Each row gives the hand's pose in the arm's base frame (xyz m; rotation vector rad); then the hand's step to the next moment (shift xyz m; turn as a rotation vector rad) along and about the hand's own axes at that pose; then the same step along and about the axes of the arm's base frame.
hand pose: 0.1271 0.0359 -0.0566 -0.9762 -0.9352 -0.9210
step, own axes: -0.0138 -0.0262 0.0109 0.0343 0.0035 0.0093
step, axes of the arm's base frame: -0.0309 0.0055 -0.0032 0.0120 0.0029 0.0335
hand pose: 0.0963 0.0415 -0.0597 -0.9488 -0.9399 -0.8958
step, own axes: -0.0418 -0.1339 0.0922 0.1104 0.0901 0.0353
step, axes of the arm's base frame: -0.1584 0.0514 0.0213 0.1095 0.0393 0.0895
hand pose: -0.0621 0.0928 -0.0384 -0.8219 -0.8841 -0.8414
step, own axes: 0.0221 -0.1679 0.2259 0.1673 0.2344 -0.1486
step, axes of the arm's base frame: -0.2080 0.1183 0.1499 0.3139 -0.0737 0.0319
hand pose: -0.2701 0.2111 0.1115 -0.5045 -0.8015 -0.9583
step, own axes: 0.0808 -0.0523 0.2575 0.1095 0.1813 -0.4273
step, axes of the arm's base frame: -0.1146 0.1108 0.2240 0.3527 -0.2636 -0.1832
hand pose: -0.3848 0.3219 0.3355 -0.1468 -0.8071 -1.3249
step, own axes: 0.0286 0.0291 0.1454 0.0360 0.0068 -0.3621
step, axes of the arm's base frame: -0.0371 0.0621 0.1326 0.1658 -0.2186 -0.2392
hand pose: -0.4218 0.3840 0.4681 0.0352 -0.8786 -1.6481
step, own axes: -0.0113 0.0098 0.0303 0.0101 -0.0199 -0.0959
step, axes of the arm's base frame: -0.0028 0.0253 0.0222 0.0257 -0.0582 -0.0751
